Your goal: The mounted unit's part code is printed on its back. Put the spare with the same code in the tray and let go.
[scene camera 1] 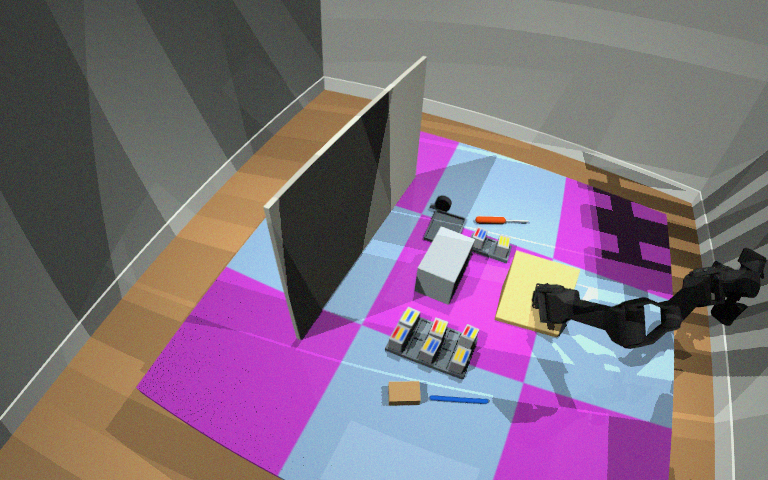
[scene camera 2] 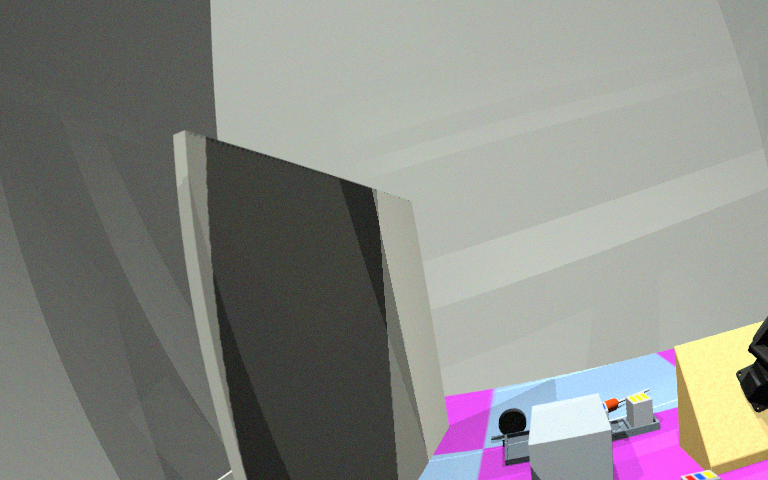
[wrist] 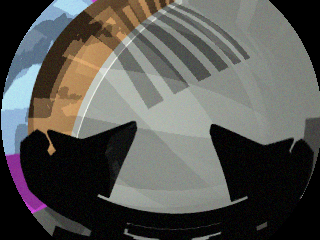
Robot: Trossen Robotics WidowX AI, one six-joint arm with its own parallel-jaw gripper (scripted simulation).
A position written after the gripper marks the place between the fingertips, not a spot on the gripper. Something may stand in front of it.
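Observation:
A grey box [scene camera 1: 438, 275] and a brown block [scene camera 1: 400, 393] are visible. The brown block is out of frame in scene camera 2, and it is also out of frame in the wrist view. The gripper [wrist: 173, 126] is open and holds nothing.

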